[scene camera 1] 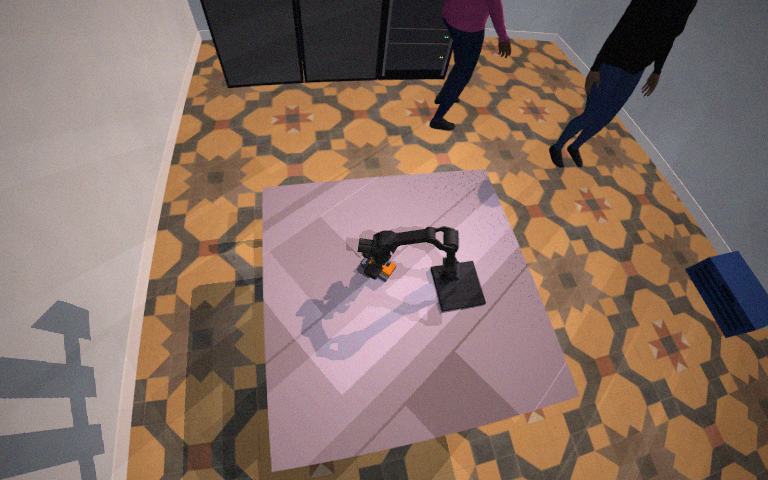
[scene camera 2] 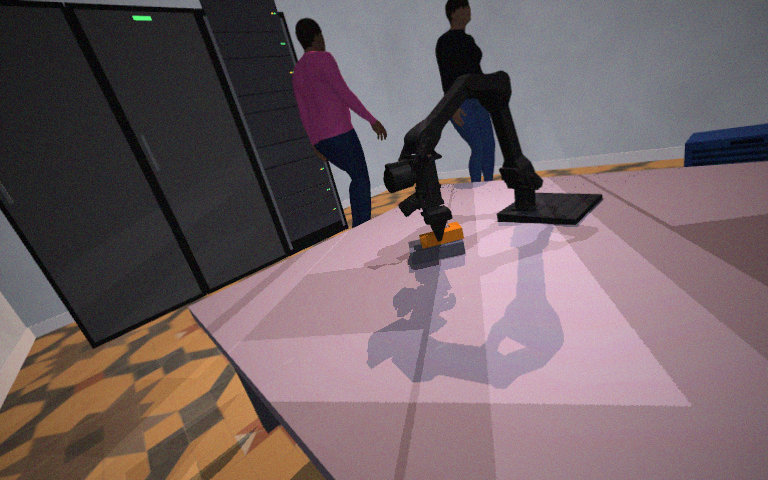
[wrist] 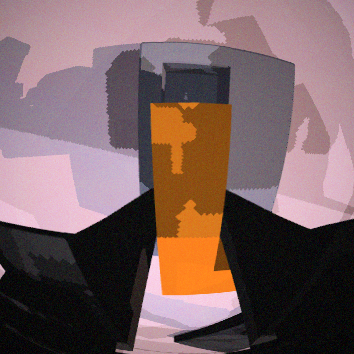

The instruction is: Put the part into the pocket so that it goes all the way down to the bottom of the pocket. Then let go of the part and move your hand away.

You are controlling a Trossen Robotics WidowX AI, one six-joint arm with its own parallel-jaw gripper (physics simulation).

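Frame: origin at the arm's base, x ahead, y left, z up, level; metres.
Where they show: gripper, fingertip midpoint: point(scene camera 1: 379, 267) point(scene camera 2: 438, 239) point(wrist: 186, 195); arm's base, link origin: point(scene camera 1: 448, 275) point(scene camera 2: 525, 207).
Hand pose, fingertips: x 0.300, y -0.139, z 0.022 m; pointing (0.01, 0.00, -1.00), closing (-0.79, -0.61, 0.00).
Observation:
Things, the pixels of their top centre, and the offset from my fingertips. Level surfaces: height alone.
- orange part, top centre: point(wrist: 220, 230) point(scene camera 2: 439, 229) point(scene camera 1: 382, 263) dy -0.003, dx -0.017, dz +0.021 m
- grey block with the pocket, top centre: point(wrist: 217, 170) point(scene camera 2: 434, 241) point(scene camera 1: 378, 263) dy -0.019, dx -0.008, dz -0.010 m
- pink table top, surface height: dz -0.046 m
The orange part point(scene camera 1: 388, 269) point(scene camera 2: 451, 232) point(wrist: 191, 175) is a long block held between the fingers of my gripper point(scene camera 2: 439, 236) point(wrist: 186, 195), which is shut on it. The grey block with the pocket point(scene camera 2: 436, 254) point(wrist: 260, 120) sits on the table under the part. In the wrist view the far end of the pocket point(wrist: 192, 85) shows open and dark beyond the part's end; the part covers the rest. In scene camera 2 the part stands above the block's top and reaches past one end of the pocket. Whether its underside touches the block is hidden.
The arm's black base plate point(scene camera 1: 465, 294) point(scene camera 2: 577, 204) stands on the pink table top point(scene camera 1: 498, 367) point(scene camera 2: 566, 447), to the right of the block. Dark cabinets point(scene camera 1: 339, 39) point(scene camera 2: 164, 141), two standing people and a blue box point(scene camera 1: 736, 294) point(scene camera 2: 730, 146) are beyond the table.

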